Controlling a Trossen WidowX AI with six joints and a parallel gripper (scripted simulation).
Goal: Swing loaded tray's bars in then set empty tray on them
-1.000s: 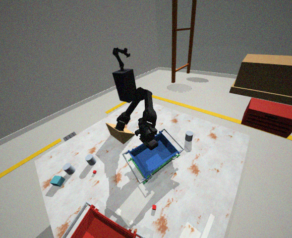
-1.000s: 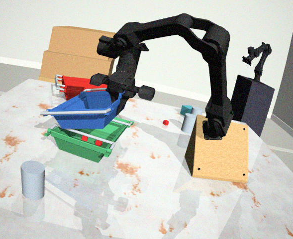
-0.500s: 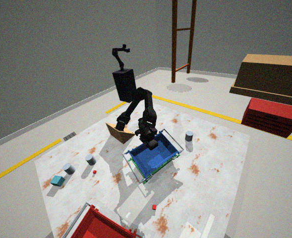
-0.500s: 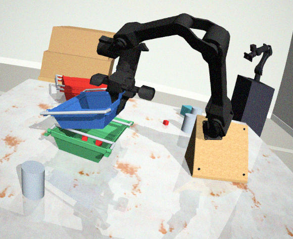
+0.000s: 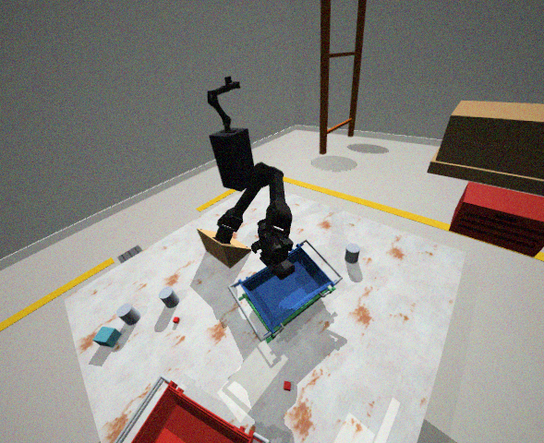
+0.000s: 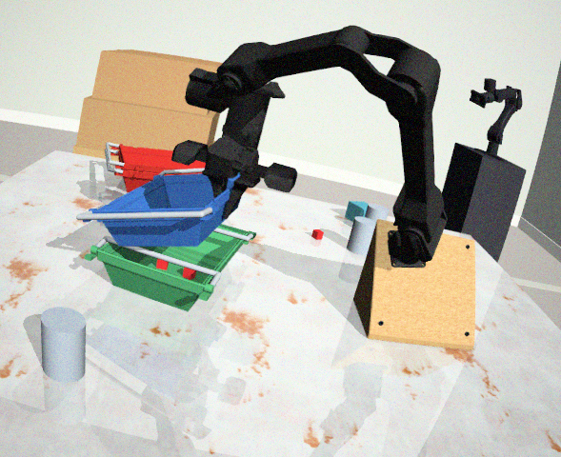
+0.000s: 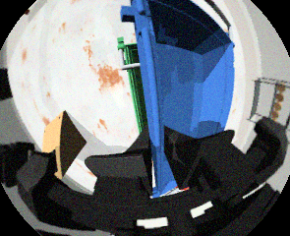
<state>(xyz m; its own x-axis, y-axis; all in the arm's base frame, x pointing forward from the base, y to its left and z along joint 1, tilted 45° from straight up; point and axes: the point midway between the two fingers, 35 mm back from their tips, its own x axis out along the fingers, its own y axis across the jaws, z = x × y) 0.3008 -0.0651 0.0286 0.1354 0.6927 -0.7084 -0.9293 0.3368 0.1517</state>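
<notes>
My gripper tip is now 70 mm short of the blue tray, 30 mm to the left of it and 10 mm below it. Also, from my gripper tip: teal block: 420 mm behind, 500 mm to the right, 90 mm below.
</notes>
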